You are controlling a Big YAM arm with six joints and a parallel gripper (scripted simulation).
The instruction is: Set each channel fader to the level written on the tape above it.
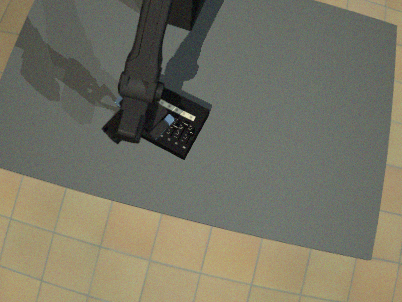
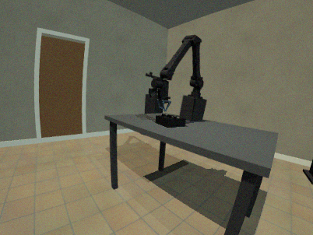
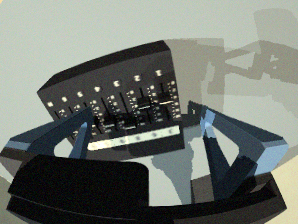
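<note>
My gripper is now 2 cm past the fader cap 1, 1 cm to the left of it and 4 cm above it. Also, from my hand: master fader cap: 2 cm ahead, 12 cm to the left, 4 cm below; fader cap 4: 1 cm behind, 5 cm to the left, 4 cm below; fader cap 5: 1 cm ahead, 7 cm to the left, 4 cm below.
</note>
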